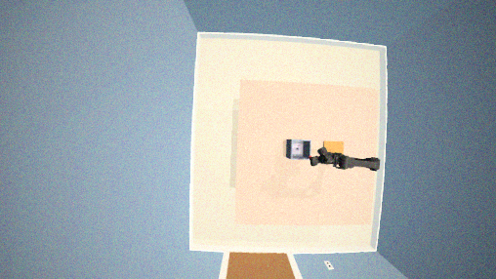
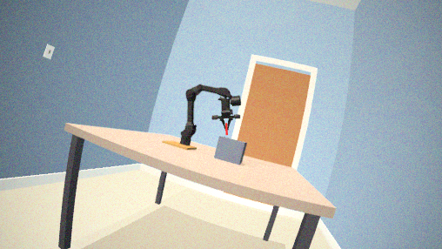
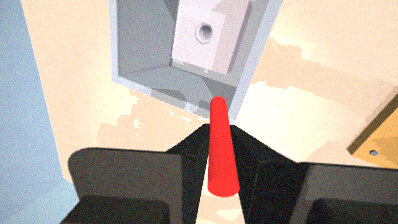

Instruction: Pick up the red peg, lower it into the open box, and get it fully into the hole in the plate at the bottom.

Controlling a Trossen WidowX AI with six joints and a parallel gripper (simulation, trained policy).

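The pale plate lies 14 cm below my gripper tip, 7 cm ahead of it and 6 cm to the right of it. Also, from my gripper tip: red peg: 1 cm above.
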